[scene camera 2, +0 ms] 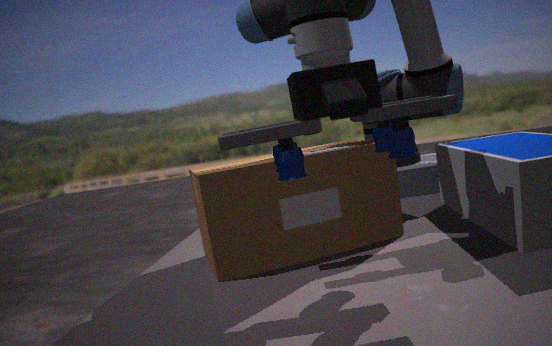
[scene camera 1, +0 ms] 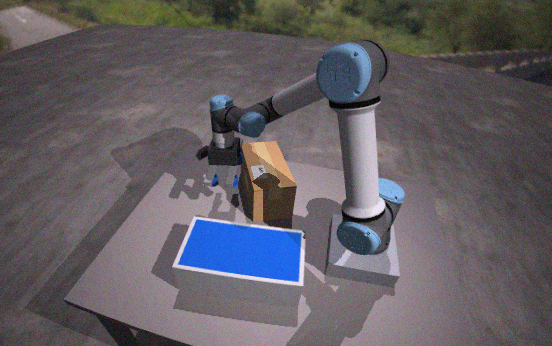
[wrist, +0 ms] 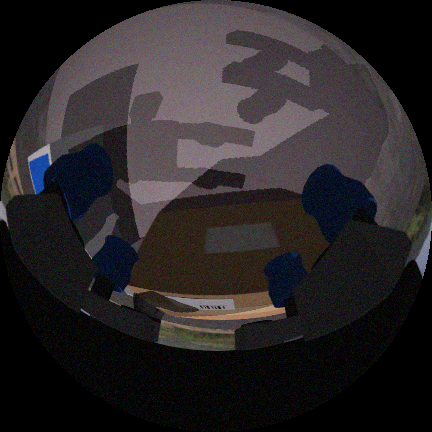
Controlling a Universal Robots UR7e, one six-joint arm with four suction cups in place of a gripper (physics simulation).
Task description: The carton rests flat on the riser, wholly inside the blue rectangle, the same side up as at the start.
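Frame: origin at the arm's base, x left, y ahead, z down, level; millimetres.
Seen in the pictures: hand at its tool point: [scene camera 2: 343, 162] [scene camera 1: 226, 172] [wrist: 201, 229].
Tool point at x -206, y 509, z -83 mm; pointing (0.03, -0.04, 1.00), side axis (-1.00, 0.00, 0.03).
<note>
Pixels of each thing's middle, then the offset from my tool point to it. Level surfaces: height alone.
- brown carton at the middle of its body: [scene camera 2: 294, 201] [wrist: 241, 267] [scene camera 1: 265, 178] dx -65, dy -145, dz +68 mm
- riser at the middle of its body: [scene camera 2: 523, 177] [wrist: 73, 213] [scene camera 1: 243, 260] dx +325, dy -96, dz +86 mm
- table at its surface level: dz +145 mm
A brown carton [scene camera 1: 275, 202] [scene camera 2: 240, 220] [wrist: 170, 262] stands upright on the table behind the riser, a barcode label on its top and a grey label on one long side. The riser [scene camera 1: 240, 295] [scene camera 2: 492, 205] is a grey block with a white-edged blue rectangle [scene camera 1: 242, 250] [scene camera 2: 505, 145] [wrist: 40, 172] on top. My gripper [scene camera 1: 226, 174] [scene camera 2: 345, 152] [wrist: 205, 230] is open, its four blue cups pointing down beside the carton's grey-labelled long side, around the height of its top edge. It holds nothing. Whether any cup touches the carton is hard to tell.
The arm's base [scene camera 1: 362, 262] stands on the table [scene camera 1: 125, 255] to the right of the riser in scene camera 1. The riser stands close in front of the carton's near end. The arm reaches over from the right, behind the carton, and casts shadows across the table.
</note>
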